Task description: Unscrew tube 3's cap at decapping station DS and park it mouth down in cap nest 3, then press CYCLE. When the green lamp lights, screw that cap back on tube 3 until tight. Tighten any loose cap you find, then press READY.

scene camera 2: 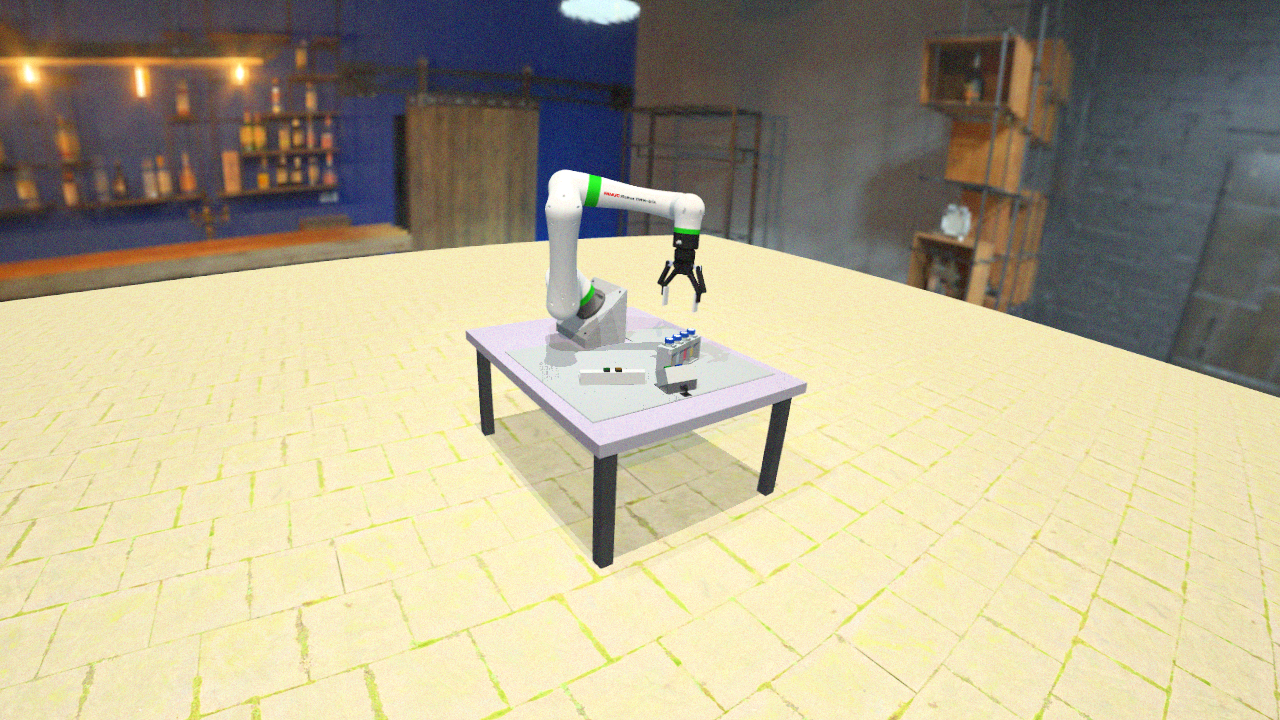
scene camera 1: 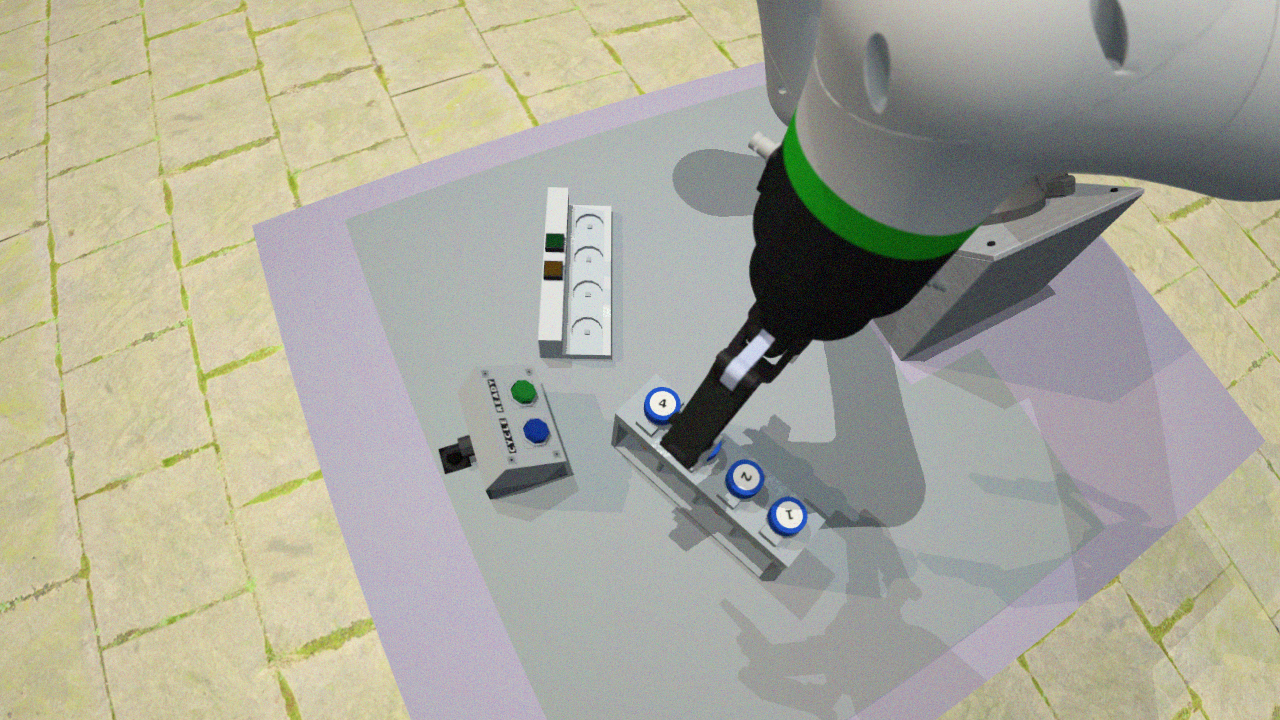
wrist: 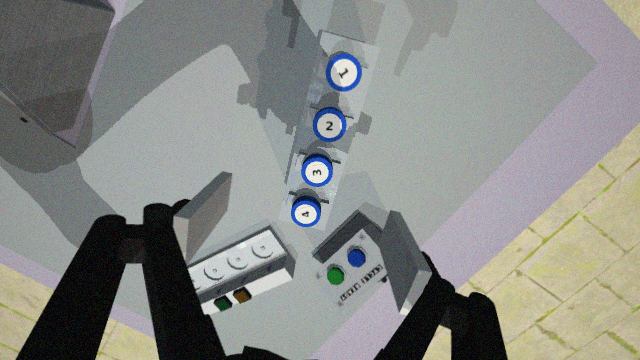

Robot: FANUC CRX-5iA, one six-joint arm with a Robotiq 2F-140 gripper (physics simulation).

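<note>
Tubes with blue caps stand in a grey rack. Cap 3 sits on its tube, between cap 4 and cap 2; cap 1 is at the end. Whether any cap is loose cannot be told. My gripper is wide open and empty, above the rack; in scene camera 1 a finger hides most of cap 3. The white nest strip holds no cap in its visible nests. The green lamp looks dark.
A button box beside the rack carries the green READY button and blue CYCLE button. An amber lamp sits beside the green one. The arm's grey base stands behind the rack.
</note>
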